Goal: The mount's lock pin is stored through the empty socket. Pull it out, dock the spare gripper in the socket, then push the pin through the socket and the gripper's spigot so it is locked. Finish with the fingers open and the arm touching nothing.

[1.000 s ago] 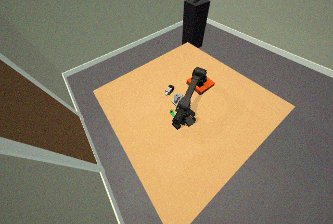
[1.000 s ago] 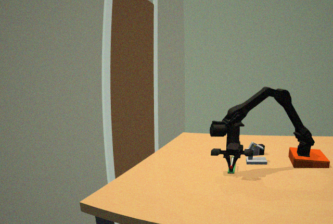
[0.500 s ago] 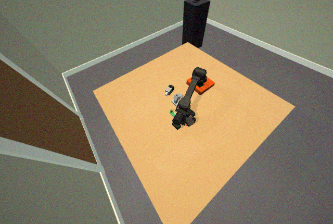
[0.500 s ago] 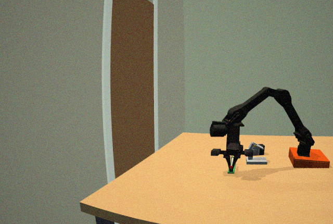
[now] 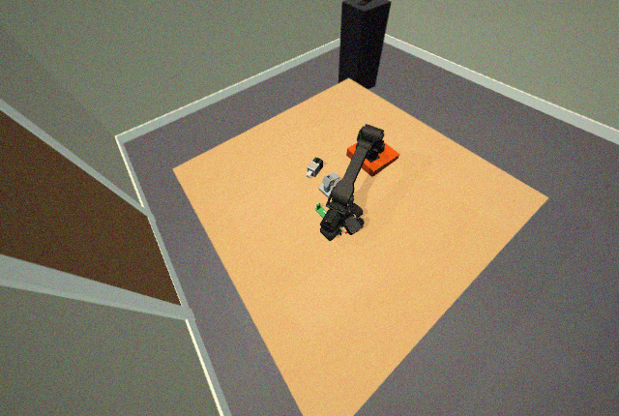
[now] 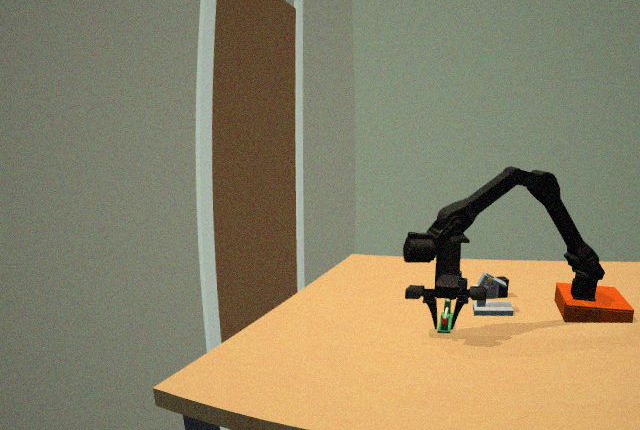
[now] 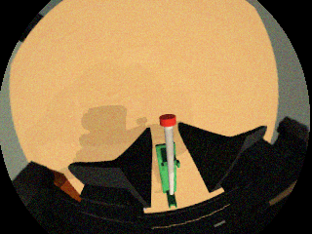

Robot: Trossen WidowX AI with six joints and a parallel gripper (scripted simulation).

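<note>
Now: gripper tip 100 mm to the left of the green bracket and 10 mm short of it. From my gripper tip the other things lie so: spare gripper (360 mm to the right, 80 mm behind); grey mount (220 mm to the right, 90 mm behind, 30 mm above).
</note>
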